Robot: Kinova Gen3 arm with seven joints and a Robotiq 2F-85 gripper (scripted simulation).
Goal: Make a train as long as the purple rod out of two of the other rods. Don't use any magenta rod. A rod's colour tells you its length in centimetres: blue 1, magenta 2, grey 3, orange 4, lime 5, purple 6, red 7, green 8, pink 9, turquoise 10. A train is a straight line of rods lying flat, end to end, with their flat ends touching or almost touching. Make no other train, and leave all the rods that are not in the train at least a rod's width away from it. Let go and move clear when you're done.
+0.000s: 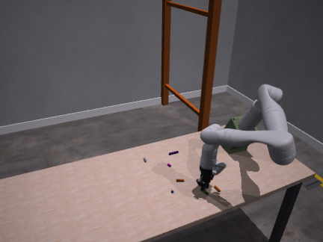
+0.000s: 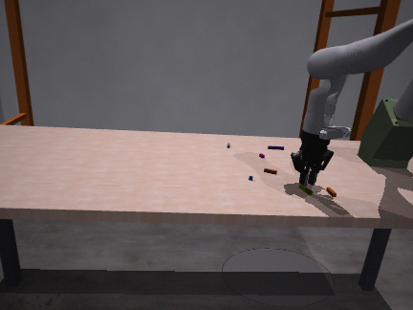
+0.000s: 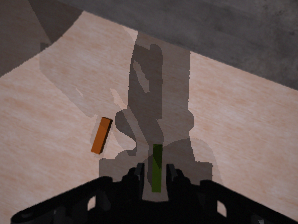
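My hand is 3 cm above the lime rod. The rest, counted from my hand: magenta rod 26 cm to the right, 6 cm ahead, 3 cm below; purple rod 35 cm to the right, 3 cm below, 1 cm behind; blue rod 15 cm ahead, 7 cm to the right, 3 cm below.
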